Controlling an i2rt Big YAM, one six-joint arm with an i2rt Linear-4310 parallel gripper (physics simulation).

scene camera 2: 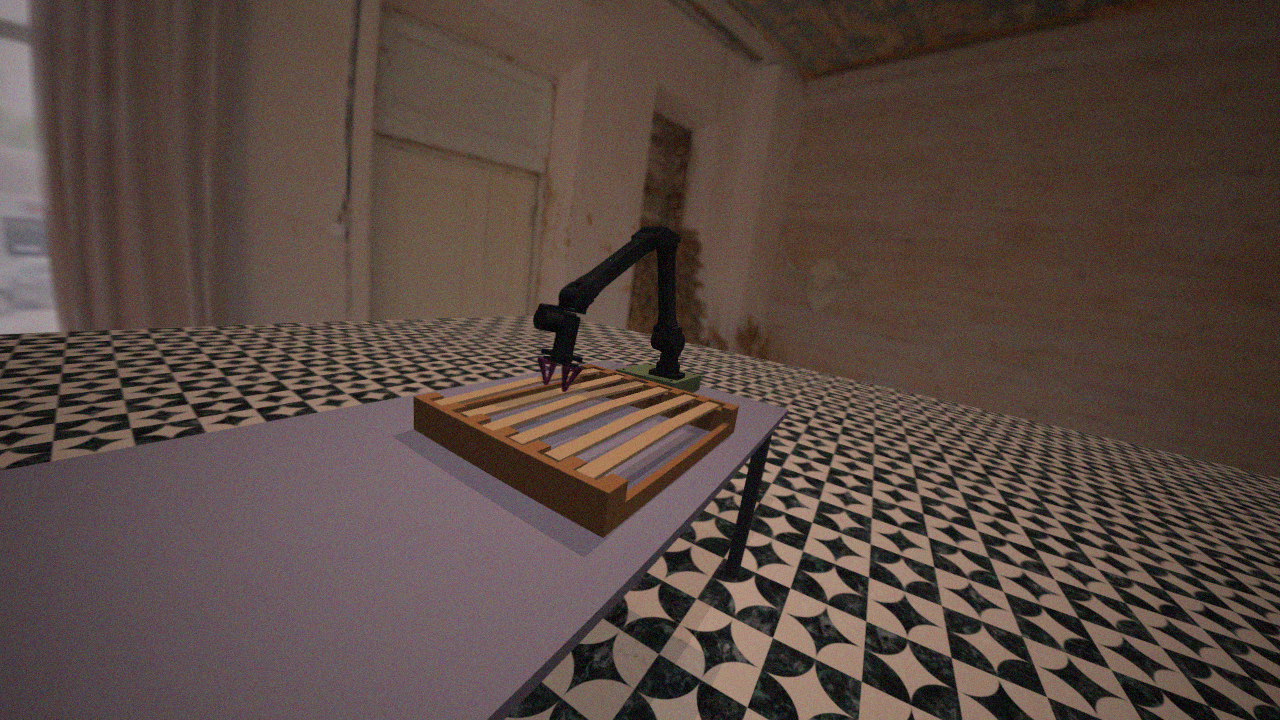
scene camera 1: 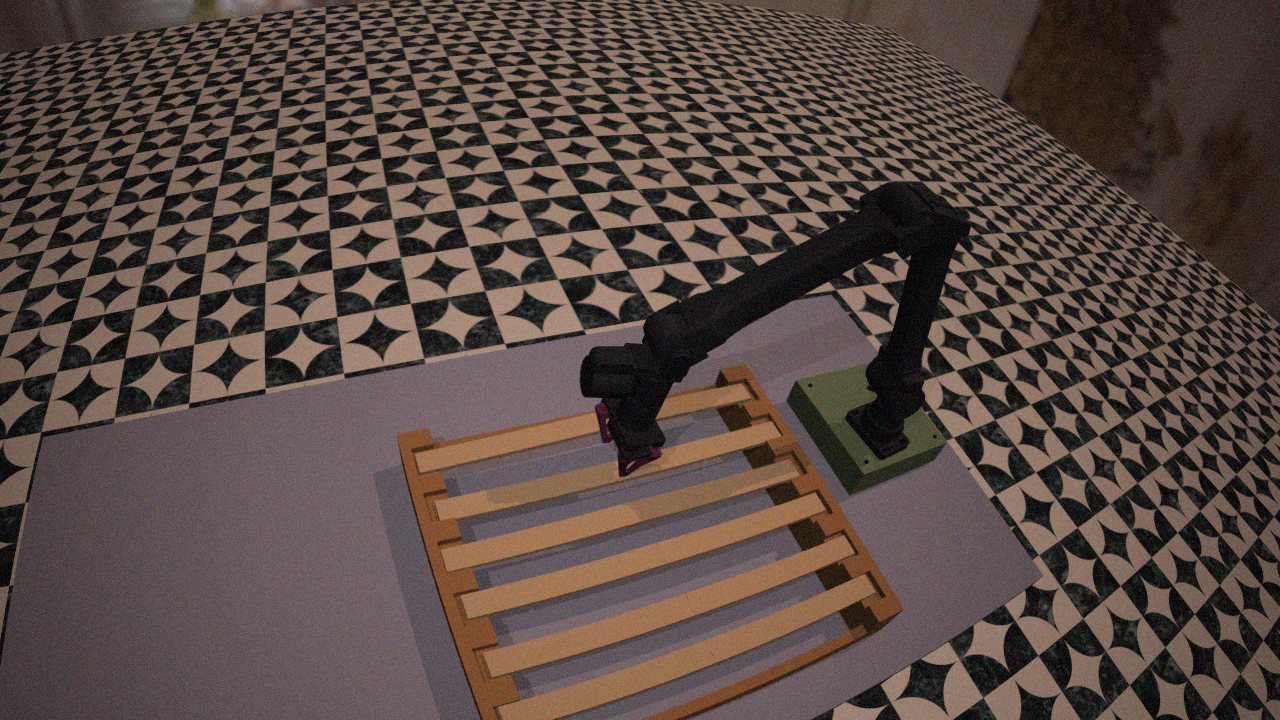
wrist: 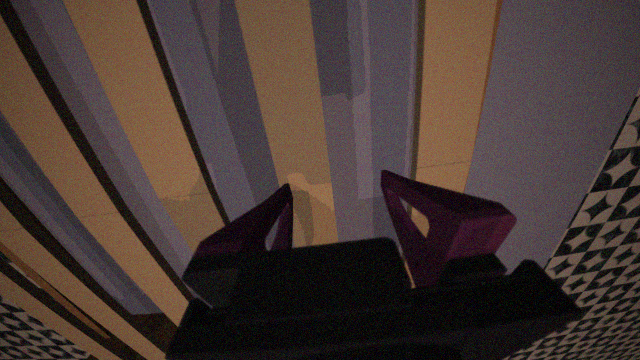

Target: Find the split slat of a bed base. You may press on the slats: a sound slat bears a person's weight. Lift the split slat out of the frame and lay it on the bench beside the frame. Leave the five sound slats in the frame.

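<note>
The wooden bed frame lies on the grey bench, with slats running between its side rails. The far slat, second slat, third slat and nearest slat sit in the frame, with others between. Thin lines cross several slats; which is split I cannot tell. My gripper is open and empty, pointing down above the second slat. In the wrist view its right fingertip is over the gap beside the far slat.
The green base block carries the black arm at the right end of the bench, close to the frame. The arm reaches over the frame's far right part. Patterned floor surrounds the bench.
</note>
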